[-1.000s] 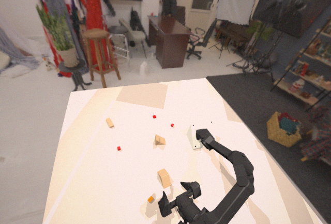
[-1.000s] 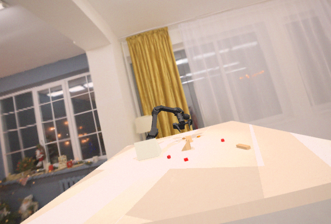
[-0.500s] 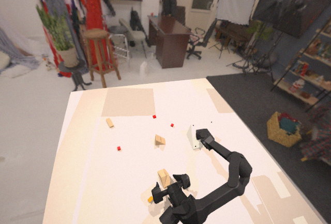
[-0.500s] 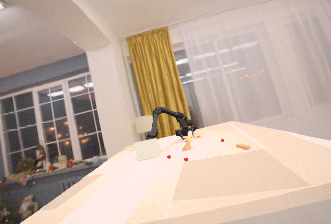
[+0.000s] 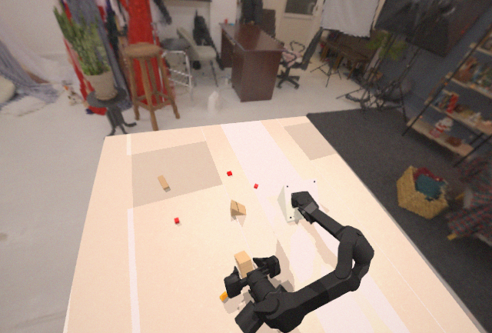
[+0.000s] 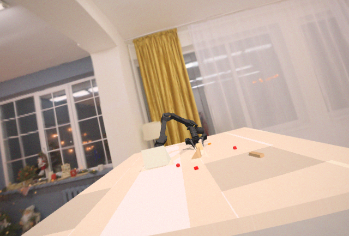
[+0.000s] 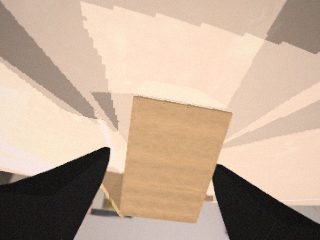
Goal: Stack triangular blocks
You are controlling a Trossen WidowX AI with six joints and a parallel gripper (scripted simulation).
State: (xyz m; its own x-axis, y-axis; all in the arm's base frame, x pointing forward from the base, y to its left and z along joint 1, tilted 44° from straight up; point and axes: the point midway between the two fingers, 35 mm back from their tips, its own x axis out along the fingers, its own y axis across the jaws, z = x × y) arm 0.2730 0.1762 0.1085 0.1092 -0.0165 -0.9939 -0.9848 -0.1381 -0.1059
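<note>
My gripper tip is now 1 cm past the tan triangular block and 21 cm to the left of it. Round my gripper tip: tan bar: 29 cm ahead, 41 cm to the right, 1 cm below; then orange-brown bar: 5 cm behind, 15 cm to the left, 1 cm below; then orange block: 9 cm ahead, 8 cm to the left, 1 cm below.
</note>
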